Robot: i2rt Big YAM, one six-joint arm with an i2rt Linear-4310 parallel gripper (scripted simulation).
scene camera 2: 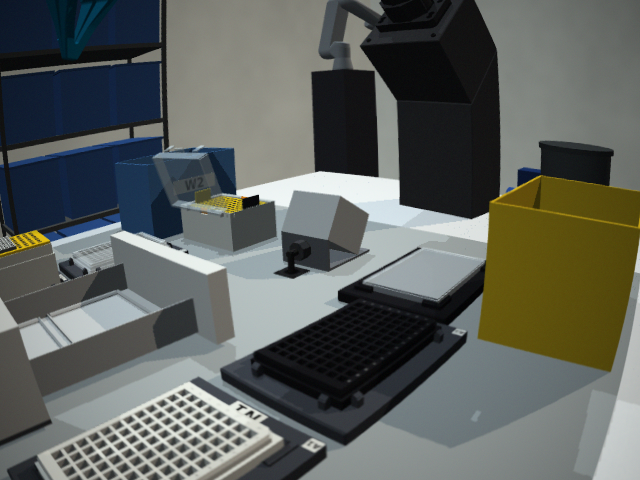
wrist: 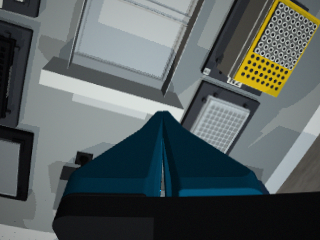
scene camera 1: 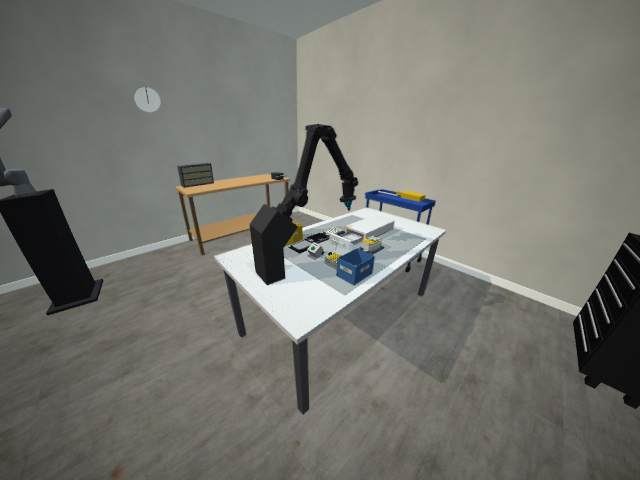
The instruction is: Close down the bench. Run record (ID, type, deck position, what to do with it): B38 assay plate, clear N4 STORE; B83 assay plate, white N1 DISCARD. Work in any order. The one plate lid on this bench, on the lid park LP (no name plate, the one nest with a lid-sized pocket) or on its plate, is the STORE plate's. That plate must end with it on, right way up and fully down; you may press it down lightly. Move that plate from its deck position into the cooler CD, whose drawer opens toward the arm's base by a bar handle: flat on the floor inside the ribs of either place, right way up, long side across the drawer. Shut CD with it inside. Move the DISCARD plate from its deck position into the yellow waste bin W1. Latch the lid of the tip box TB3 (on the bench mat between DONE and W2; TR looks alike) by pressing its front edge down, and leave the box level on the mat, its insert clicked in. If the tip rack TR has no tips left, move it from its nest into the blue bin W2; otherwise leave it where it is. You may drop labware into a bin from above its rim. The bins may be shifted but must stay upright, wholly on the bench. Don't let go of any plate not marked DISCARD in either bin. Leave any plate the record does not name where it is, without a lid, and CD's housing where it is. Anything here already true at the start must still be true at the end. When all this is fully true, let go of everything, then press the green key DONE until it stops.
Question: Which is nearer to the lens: the clear plate lid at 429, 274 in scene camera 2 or the clear plate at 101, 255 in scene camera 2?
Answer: The clear plate lid.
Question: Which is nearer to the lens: the cooler drawer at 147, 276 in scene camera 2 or the clear plate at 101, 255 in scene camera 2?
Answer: The cooler drawer.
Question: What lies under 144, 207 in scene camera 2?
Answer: A blue bin W2.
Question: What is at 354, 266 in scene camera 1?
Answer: A blue bin W2.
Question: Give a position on a tip box TB3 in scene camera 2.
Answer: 233, 231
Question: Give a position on a black plate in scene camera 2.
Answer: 380, 339
